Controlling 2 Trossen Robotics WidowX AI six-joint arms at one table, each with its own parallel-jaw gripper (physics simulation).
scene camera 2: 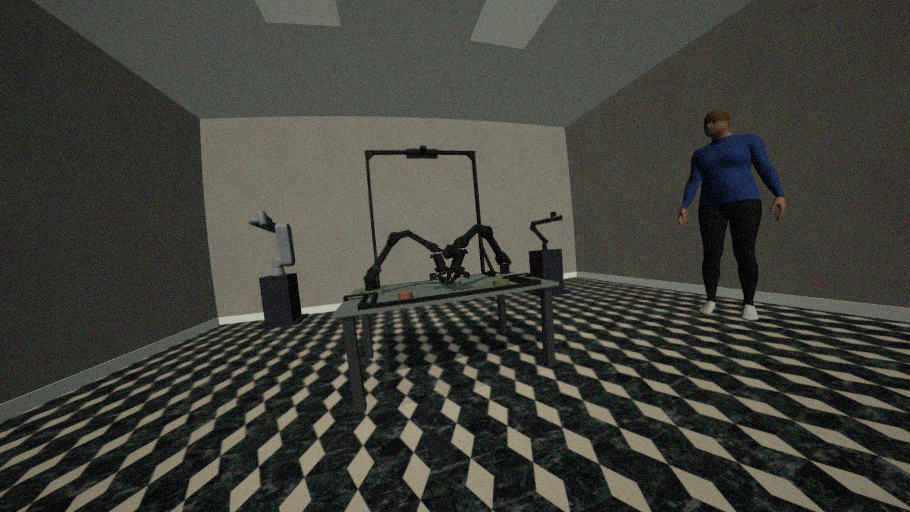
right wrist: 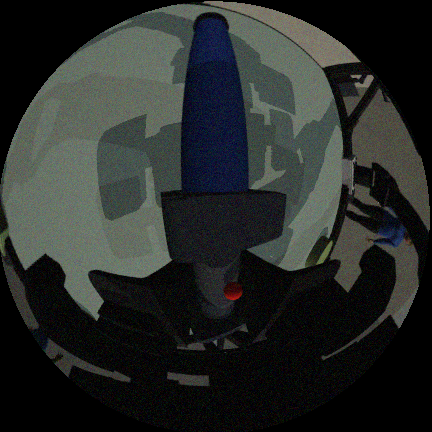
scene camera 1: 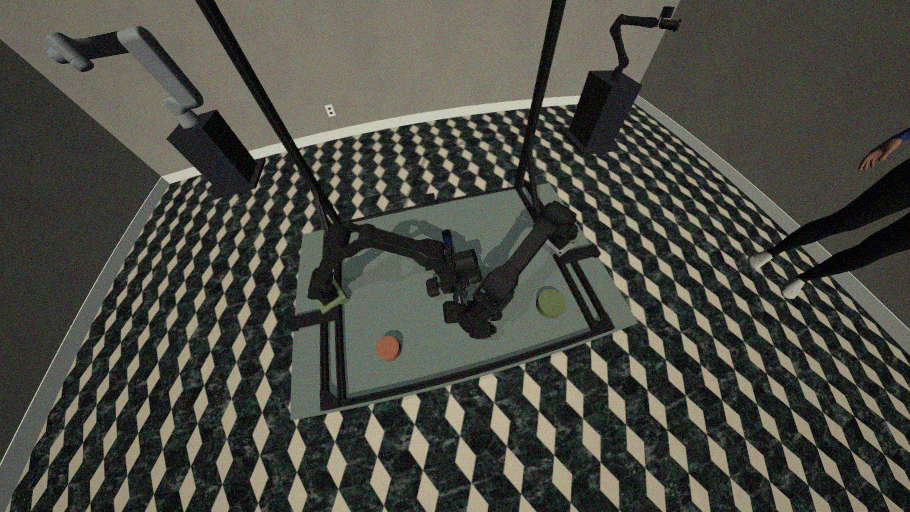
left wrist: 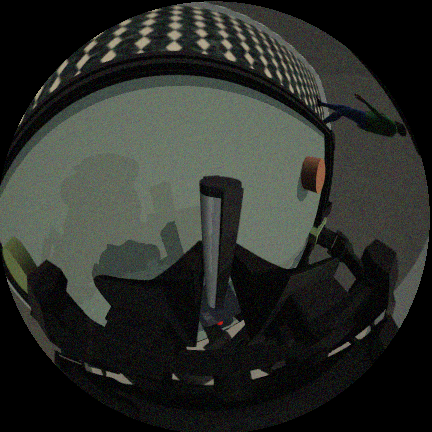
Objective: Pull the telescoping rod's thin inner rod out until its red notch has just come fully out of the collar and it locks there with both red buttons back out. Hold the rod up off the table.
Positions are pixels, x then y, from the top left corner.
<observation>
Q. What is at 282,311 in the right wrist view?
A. My right gripper.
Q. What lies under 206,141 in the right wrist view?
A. A telescoping rod.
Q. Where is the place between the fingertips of my right gripper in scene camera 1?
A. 461,290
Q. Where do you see a telescoping rod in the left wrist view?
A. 208,315
</observation>
